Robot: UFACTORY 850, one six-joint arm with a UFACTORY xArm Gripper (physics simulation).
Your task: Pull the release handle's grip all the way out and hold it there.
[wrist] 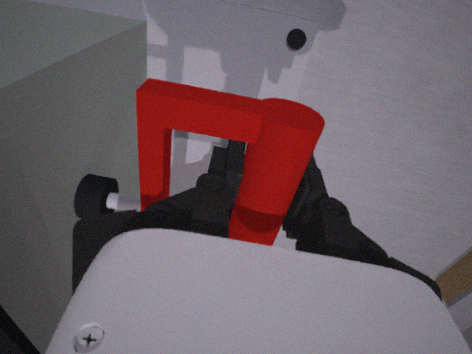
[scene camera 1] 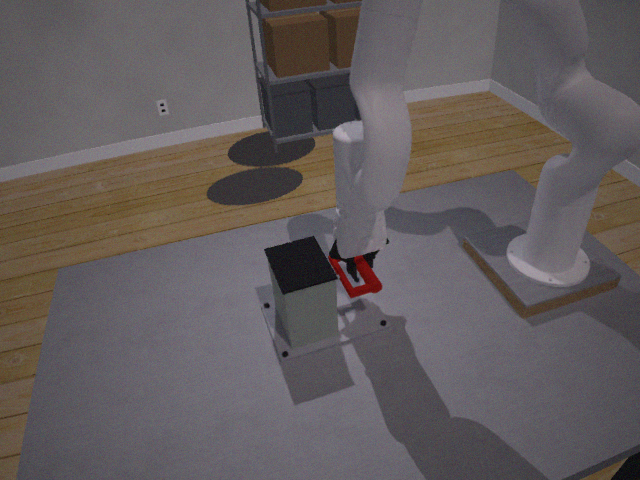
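Observation:
The red release handle is a rectangular loop beside the pale green housing (scene camera 1: 310, 315) (wrist: 60, 125), which has a black top (scene camera 1: 299, 263). The handle's thick round grip (scene camera 1: 374, 283) (wrist: 272, 185) is the loop's side farthest from the housing. My gripper (scene camera 1: 363, 270) (wrist: 263, 156) points down and is shut on this grip, one finger inside the loop and the other outside it. The loop's inner bar (wrist: 152, 150) lies near the housing's face. In the wrist view, a pale rod (wrist: 122, 201) with a black collar (wrist: 95, 196) shows beside that bar. The near end of the loop is hidden by my gripper's body.
The housing stands on a thin base plate (scene camera 1: 273, 328) with dark bolts at its corners, on the grey table (scene camera 1: 155, 372). My arm's wooden-edged base board (scene camera 1: 496, 281) is on the right. A shelf rack (scene camera 1: 299, 137) with boxes stands behind the table.

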